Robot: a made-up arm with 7 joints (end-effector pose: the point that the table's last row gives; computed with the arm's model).
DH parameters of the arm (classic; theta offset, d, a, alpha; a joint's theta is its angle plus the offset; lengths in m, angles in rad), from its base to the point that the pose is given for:
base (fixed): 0 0 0 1.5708
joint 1: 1.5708 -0.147 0 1.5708
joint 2: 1.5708 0 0 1.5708
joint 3: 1.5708 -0.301 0 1.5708
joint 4: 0 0 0 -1.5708
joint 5: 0 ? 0 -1.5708
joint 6: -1.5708 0 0 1.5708
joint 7: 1.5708 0 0 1.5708
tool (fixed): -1.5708 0 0 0
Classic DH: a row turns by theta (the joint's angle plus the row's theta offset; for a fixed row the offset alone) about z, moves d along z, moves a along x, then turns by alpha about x.
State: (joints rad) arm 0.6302 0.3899 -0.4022 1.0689 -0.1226 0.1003 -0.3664
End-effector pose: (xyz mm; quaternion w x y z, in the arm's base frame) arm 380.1 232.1 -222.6 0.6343 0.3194 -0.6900 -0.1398
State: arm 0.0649 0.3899 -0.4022 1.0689 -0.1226 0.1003 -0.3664
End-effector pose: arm 201.7 232.1 -391.6 0.8016 0.2677 -0.4857 -0.2234
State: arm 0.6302 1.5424 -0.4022 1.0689 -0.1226 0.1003 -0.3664
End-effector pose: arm 192.9 550.6 33.9 0.4362 0.7686 -0.4144 -0.2173
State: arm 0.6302 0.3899 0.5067 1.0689 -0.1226 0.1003 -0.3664
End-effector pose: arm 335.5 387.1 -176.3 0.5771 0.3848 -0.6545 0.3008
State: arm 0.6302 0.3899 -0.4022 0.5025 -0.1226 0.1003 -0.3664
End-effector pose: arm 355.5 296.0 -323.4 0.7834 0.3919 -0.4615 -0.1405
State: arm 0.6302 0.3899 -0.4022 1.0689 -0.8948 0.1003 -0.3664
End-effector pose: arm 380.1 232.1 -222.6 0.4341 0.5424 -0.6179 -0.3683
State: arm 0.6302 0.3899 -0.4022 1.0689 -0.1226 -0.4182 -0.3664
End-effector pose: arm 380.1 232.1 -222.6 0.4608 0.2119 -0.8481 -0.1533
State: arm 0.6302 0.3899 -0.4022 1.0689 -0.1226 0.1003 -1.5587
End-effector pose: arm 380.1 232.1 -222.6 0.3456 0.6204 -0.6495 0.2717
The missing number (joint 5, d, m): -0.218
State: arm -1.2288 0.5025 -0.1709 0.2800 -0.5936 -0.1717 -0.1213
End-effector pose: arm -406.2 383.9 -207.6 0.7845 -0.0085 0.3813 -0.4890
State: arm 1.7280 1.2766 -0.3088 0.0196 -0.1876 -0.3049 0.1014
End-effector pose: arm 149.2 643.3 27.8 0.5559 0.5422 -0.5998 0.1929
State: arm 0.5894 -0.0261 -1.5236 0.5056 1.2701 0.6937 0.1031
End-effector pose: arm 275.9 28.7 -403.6 0.9500 -0.1837 0.0181 -0.2519
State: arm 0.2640 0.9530 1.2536 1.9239 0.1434 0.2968 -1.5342
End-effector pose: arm 54.4 443.5 43.4 0.2421 -0.5448 0.4480 -0.6662
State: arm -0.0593 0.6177 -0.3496 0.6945 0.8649 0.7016 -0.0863
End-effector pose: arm 106.6 379.4 -416.7 0.9823 0.0839 0.0358 0.1634
